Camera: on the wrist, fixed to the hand. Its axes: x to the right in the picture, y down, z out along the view.
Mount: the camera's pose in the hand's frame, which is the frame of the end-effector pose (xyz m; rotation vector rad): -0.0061 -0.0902 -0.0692 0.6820 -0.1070 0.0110
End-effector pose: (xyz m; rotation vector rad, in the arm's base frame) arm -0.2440 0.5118 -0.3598 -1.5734 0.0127 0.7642
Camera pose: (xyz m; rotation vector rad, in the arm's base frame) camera -0.1777 0.4637 -0.2807 -0.8849 0.1852 0.7487
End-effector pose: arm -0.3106 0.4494 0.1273 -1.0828 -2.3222 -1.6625
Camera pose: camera -0.3809 0.3729 0.0808 -1.0251 -2.6171 -0.6974
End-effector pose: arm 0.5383 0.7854 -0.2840 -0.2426 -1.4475 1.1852
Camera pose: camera 0.6401 0.7746 -0.2341 0.2877 -1.0517 1.6432
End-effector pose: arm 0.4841 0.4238 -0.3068 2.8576 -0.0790 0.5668
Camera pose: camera 0.4615 0.5276 -0.2659 -2.6659 -0.0775 -0.3879
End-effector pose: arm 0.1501 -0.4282 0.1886 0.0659 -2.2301 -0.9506
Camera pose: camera 0.1785 -0.5347 0.1599 0.3147 -2.5538 -0.1530
